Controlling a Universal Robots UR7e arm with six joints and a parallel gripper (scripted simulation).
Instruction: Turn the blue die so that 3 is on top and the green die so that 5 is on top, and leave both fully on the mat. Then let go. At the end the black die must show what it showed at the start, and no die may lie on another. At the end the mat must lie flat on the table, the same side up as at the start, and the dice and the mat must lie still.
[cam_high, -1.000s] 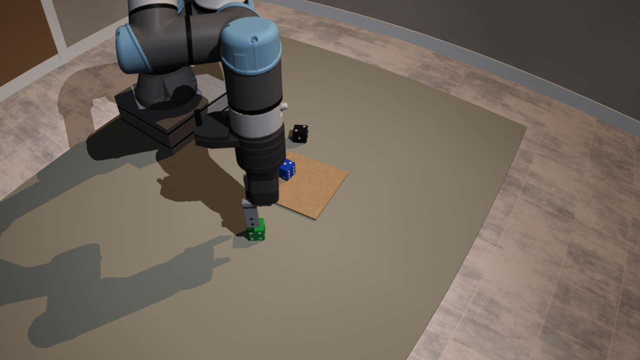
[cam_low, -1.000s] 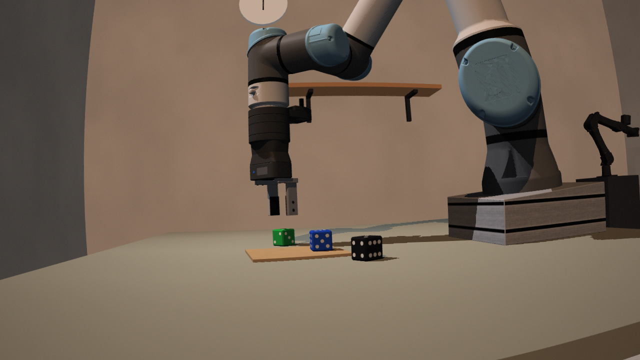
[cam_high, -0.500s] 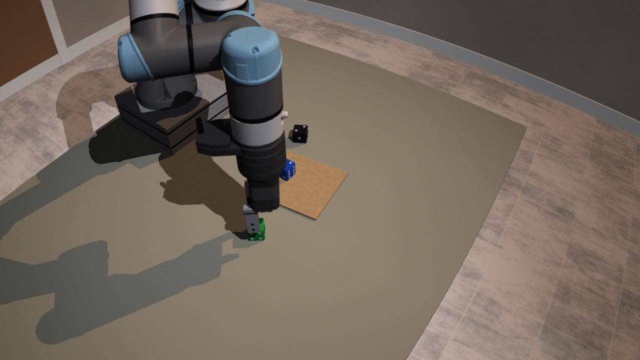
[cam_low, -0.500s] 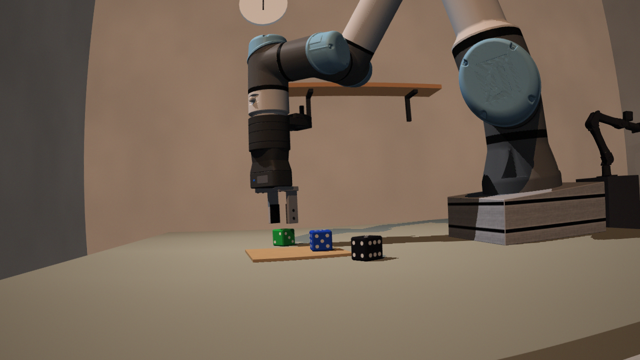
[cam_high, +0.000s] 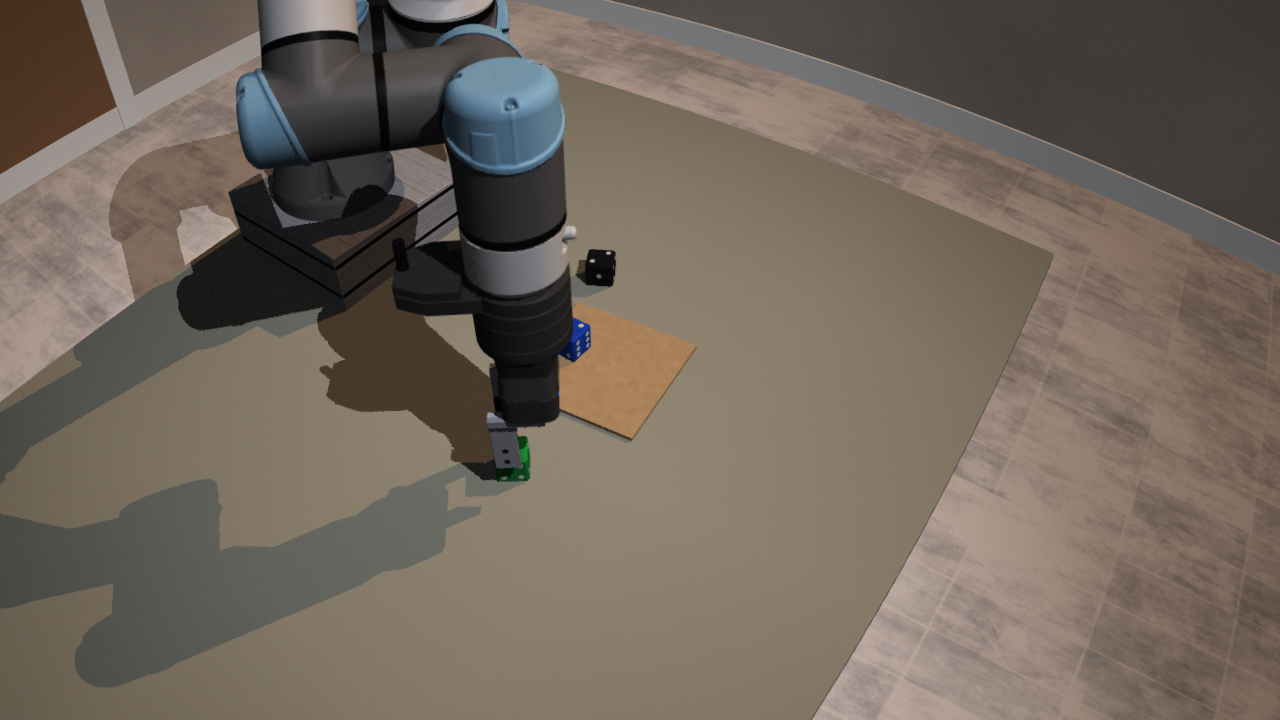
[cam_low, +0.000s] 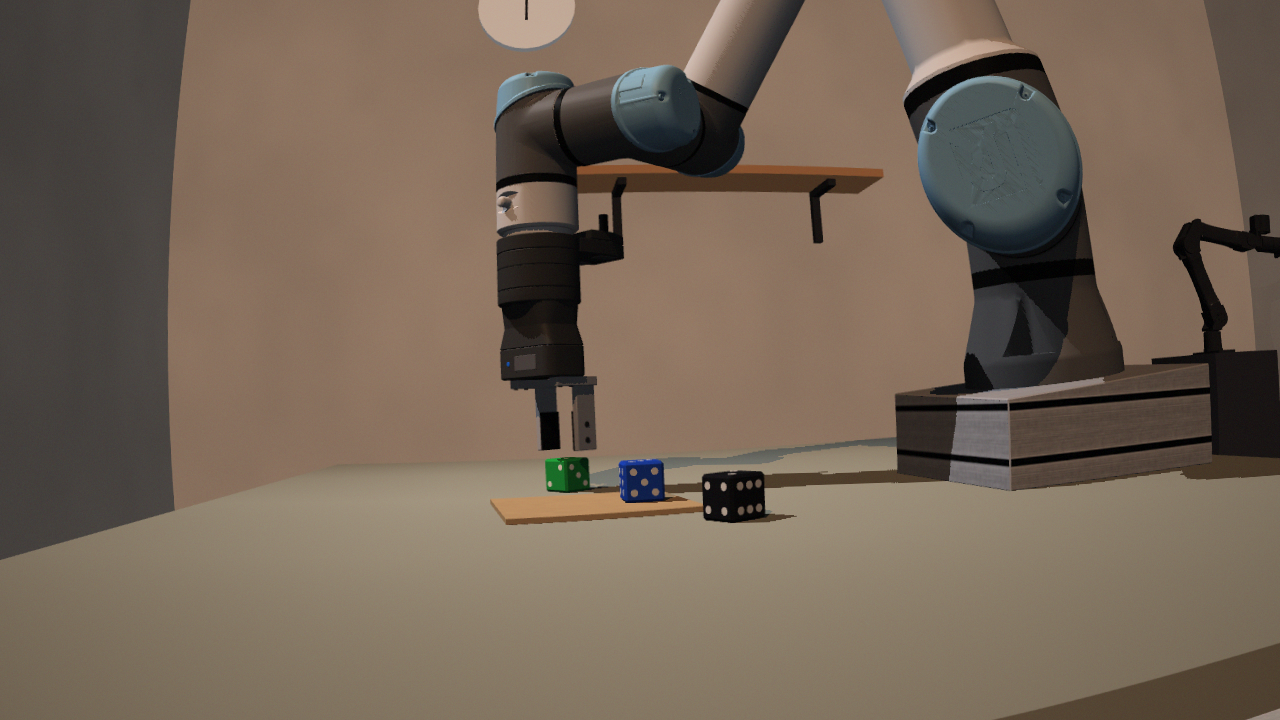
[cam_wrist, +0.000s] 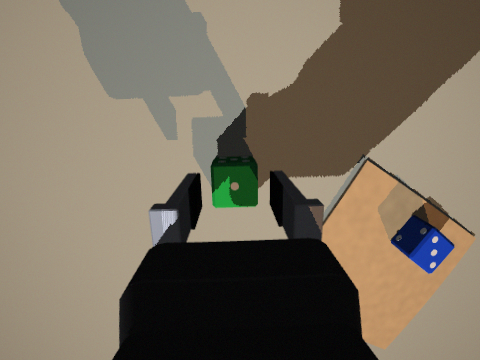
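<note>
Now: the green die 4 cm below my hand. From my hand the other things lie so: brown mat (15 cm to the left, 5 cm below, 1 cm behind); then black die (26 cm to the left, 9 cm behind, 4 cm below); then blue die (15 cm to the left, 5 cm behind, 4 cm below).
</note>
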